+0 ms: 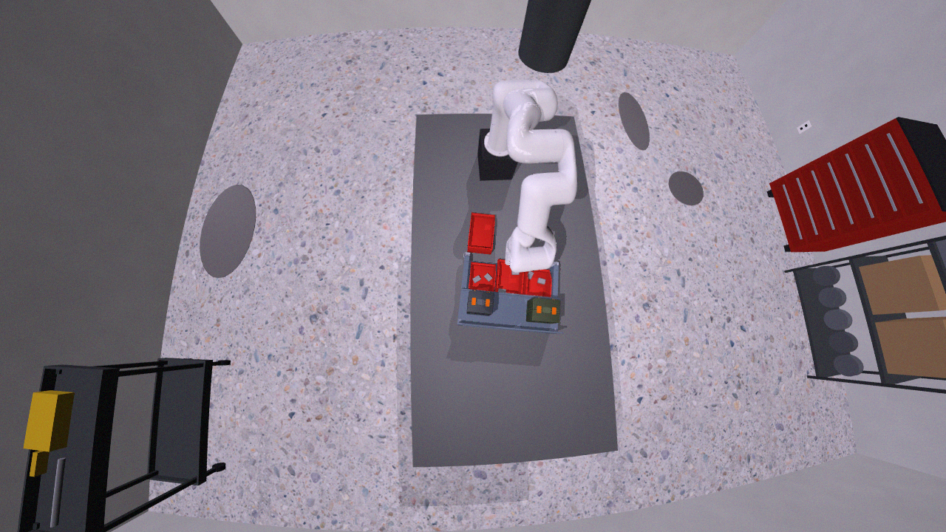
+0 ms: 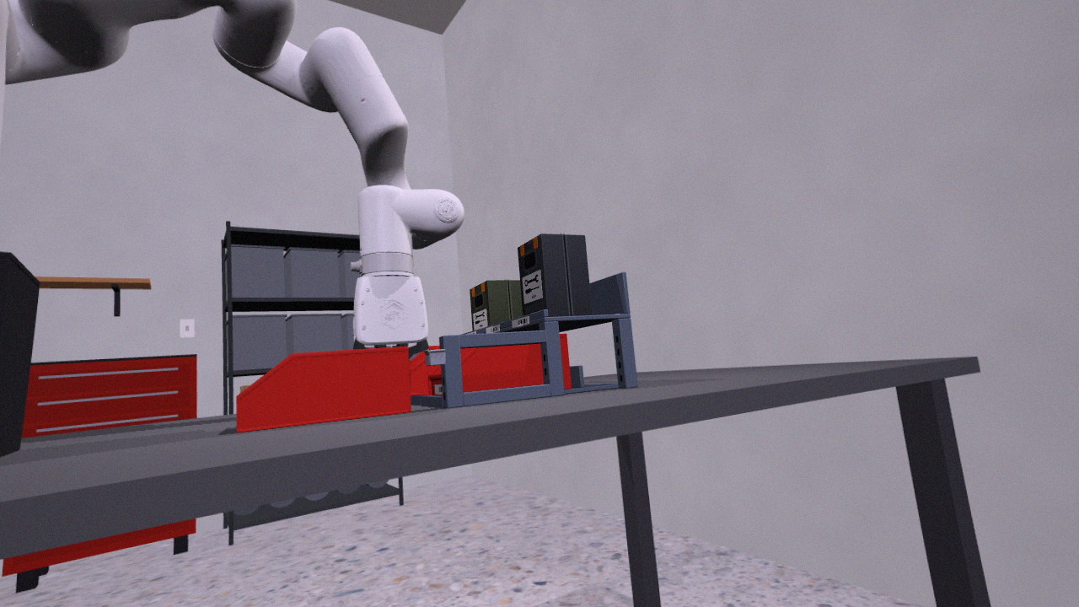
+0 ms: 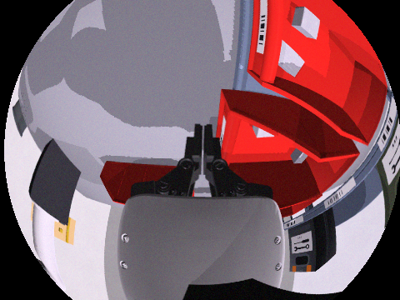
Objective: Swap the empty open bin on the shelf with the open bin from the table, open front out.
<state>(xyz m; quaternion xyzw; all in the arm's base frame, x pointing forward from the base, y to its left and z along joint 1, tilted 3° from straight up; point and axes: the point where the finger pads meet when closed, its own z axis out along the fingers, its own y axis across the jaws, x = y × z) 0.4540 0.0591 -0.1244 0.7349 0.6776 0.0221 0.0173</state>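
My hand is 3 cm short of the shelf lip and 3 cm above it. From my hand the other things lie so: dark grey box (21 cm ahead, 13 cm to the right, 13 cm above); green box (23 cm ahead, 10 cm to the left, 11 cm above).
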